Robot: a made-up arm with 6 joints.
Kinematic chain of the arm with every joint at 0, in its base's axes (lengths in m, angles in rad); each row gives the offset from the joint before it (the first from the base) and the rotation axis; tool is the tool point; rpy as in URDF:
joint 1: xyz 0 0 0.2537 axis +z
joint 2: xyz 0 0 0 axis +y
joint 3: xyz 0.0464 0 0.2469 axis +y
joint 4: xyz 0.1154 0 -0.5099 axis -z
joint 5: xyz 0 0 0 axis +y
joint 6: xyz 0.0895 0 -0.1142 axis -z
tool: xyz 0 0 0 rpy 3.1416 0 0
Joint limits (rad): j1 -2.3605..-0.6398 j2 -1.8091..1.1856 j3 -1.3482..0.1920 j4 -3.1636..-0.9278 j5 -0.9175..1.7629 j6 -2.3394..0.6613
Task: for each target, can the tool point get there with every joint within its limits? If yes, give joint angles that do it. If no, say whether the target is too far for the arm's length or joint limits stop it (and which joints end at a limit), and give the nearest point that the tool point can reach.
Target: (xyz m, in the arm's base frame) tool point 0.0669 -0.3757 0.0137
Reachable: yes | joints -1.3766 -0.5353 -0.0377 -2.8033 0.8068 -0.7251
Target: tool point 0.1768 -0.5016 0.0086
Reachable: yes | joints -1.0580 0.2660 -0.8358 -1.3481 1.3730 -0.7694
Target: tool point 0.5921 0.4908 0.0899
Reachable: no: joint limits stop it (at a limit: joint 1, joint 2, joint 3) | nearest point 0.2799 0.2516 0.0917 | short by 0.393 m
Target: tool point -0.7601 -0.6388 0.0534
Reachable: no: too far | nearest point -0.5516 -0.5050 0.1024 | short by 0.253 m
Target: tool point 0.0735 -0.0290 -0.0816
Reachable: yes | joints -0.8922 0.1253 -0.1258 -2.8365 -0.4446 -0.8802
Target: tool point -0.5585 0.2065 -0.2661
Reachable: no: joint limits stop it (at a limit: joint 1, joint 2) | nearest point -0.2655 0.1372 -0.0735 | short by 0.357 m
